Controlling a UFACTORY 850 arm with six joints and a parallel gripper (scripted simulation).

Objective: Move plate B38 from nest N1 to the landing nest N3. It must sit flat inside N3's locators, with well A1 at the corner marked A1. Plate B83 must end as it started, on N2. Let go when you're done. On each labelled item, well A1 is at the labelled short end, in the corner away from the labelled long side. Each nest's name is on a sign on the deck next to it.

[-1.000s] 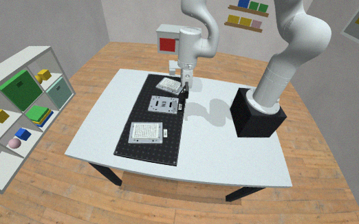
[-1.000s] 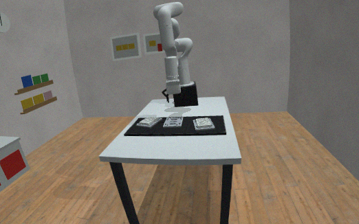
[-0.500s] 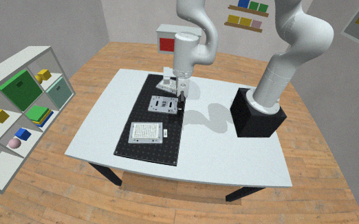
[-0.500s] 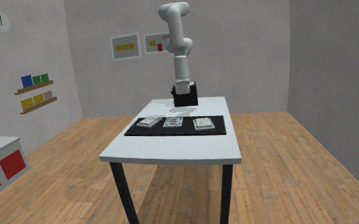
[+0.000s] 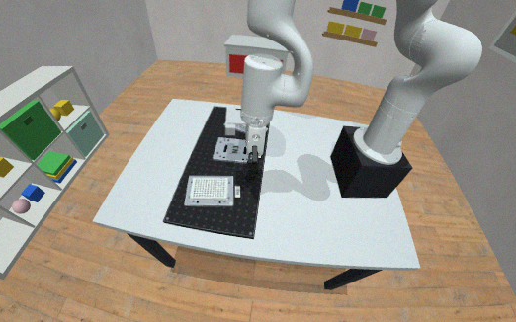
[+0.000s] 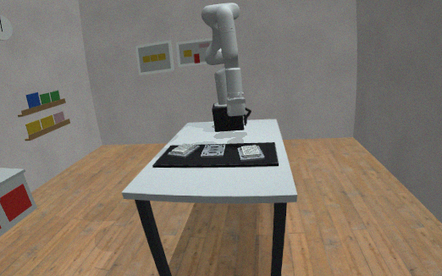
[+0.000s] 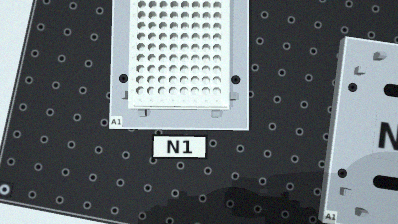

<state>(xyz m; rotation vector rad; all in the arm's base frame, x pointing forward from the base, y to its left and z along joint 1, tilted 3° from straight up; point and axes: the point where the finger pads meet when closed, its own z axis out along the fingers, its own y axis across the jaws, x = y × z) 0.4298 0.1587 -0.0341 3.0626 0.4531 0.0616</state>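
My gripper is now 130 mm above the nest N1, 120 mm short of it and 90 mm to the right of it. Also, from my hand: plate B83: 300 mm to the right, 110 mm below, 100 mm ahead; grey nest base: 130 mm below, 120 mm to the right, 90 mm ahead.
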